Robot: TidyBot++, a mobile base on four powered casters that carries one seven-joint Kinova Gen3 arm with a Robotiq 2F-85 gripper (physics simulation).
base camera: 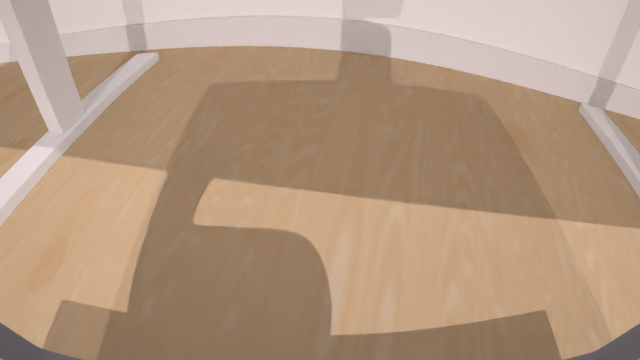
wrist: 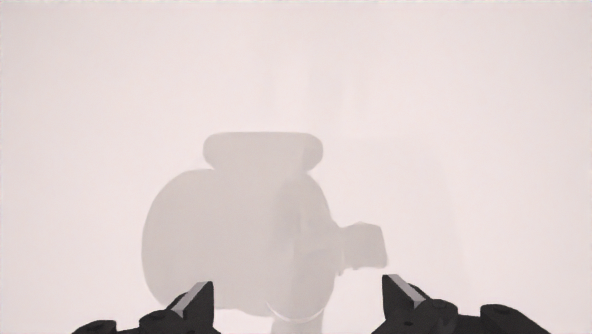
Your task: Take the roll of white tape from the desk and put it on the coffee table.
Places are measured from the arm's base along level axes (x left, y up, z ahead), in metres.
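Pixels of known places: gripper, between the fingertips: [wrist: 298,297].
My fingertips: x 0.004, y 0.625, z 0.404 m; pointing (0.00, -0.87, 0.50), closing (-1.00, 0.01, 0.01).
Note:
Ahead of a thing's pixels: the offset from my fingertips to its top centre. "spot": to the spot under its first point. Level surfaces: height alone.
The white desk top {dy -0.071 m} [wrist: 100,75] fills the wrist view and is partly covered by the arm's grey shadow. The roll of white tape {dy -0.047, dx +0.000, dz +0.020 m} [wrist: 301,303] is hard to make out in that shadow; a thin bright curved edge shows low at the centre, and its upper outline is unclear. My gripper [wrist: 298,297] is open, its two fingertips at the lower left and lower right, with the roll in line with the gap between them. How high the fingers are above the desk is not clear. The coffee table does not show in either view.
In the base camera view, a white desk leg {spot: dy -0.856, dx +0.515, dz +0.181 m} [base camera: 42,70] stands on a long foot [base camera: 117,82] at the left. Another white foot [base camera: 612,137] is at the right. A white wall with a baseboard [base camera: 240,31] runs behind the wooden floor {dy -1.021 m} [base camera: 425,260], which carries large shadows.

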